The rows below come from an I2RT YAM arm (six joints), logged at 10 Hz.
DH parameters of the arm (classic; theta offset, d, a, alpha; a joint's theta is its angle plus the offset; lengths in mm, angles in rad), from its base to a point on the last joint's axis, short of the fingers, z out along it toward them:
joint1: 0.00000 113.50 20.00 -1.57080
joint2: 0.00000 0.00 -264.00 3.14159
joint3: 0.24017 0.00 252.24 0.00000
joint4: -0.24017 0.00 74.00 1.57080
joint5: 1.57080 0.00 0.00 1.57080
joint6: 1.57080 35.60 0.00 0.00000
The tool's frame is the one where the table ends.
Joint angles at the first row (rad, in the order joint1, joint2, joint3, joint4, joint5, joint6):
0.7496 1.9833 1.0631 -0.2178 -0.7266 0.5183
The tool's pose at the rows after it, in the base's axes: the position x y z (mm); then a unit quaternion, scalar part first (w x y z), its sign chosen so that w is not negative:
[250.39, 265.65, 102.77, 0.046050, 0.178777, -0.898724, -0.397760]
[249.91, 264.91, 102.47, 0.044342, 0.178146, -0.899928, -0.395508]
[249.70, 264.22, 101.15, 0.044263, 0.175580, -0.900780, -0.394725]
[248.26, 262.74, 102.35, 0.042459, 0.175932, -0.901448, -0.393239]
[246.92, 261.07, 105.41, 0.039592, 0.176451, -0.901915, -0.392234]
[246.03, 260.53, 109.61, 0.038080, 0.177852, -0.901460, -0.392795]
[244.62, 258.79, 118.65, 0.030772, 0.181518, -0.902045, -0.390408]
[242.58, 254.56, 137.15, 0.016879, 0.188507, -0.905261, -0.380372]
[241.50, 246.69, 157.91, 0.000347, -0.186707, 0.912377, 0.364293]
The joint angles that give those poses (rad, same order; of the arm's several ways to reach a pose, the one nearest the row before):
0.7501 1.9907 1.0617 -0.2117 -0.7267 0.5231
0.7500 1.9884 1.0573 -0.2102 -0.7205 0.5231
0.7492 1.9896 1.0525 -0.2038 -0.7182 0.5277
0.7492 1.9798 1.0441 -0.2048 -0.7136 0.5262
0.7487 1.9648 1.0367 -0.2100 -0.7088 0.5246
0.7493 1.9507 1.0363 -0.2206 -0.7083 0.5231
0.7493 1.9198 1.0362 -0.2455 -0.6969 0.5149
0.7468 1.8613 1.0465 -0.3142 -0.6673 0.4915
0.7358 1.7955 1.0601 -0.3954 -0.6233 0.4759

